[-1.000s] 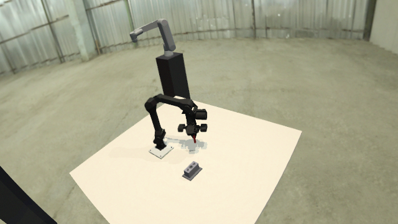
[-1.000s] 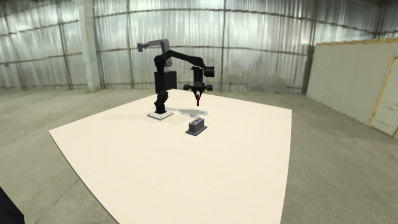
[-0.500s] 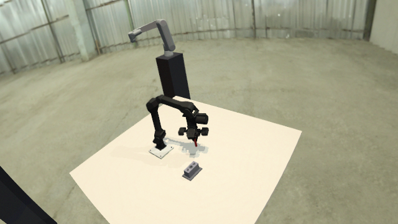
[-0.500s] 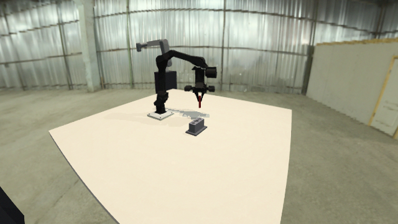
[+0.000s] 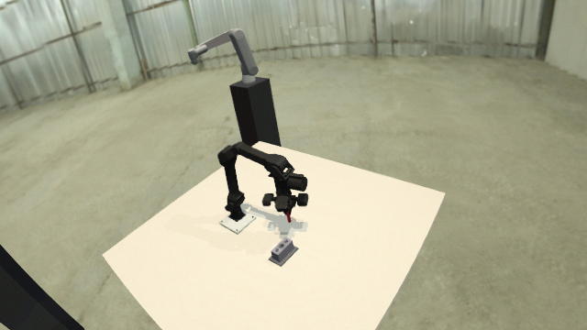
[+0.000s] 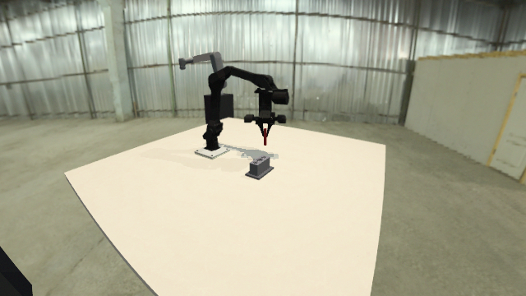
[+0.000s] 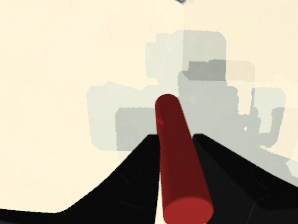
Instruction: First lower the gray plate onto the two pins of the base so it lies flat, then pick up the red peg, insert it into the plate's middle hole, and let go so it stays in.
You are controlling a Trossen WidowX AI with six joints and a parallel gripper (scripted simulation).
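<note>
Now: the gray plate 120 mm to the right of my gripper tip, 70 mm below it and 60 mm ahead of it. Also, from my gripper tip: base (120 mm to the right, 110 mm below, 60 mm ahead); then red peg (right at my gripper tip).
</note>
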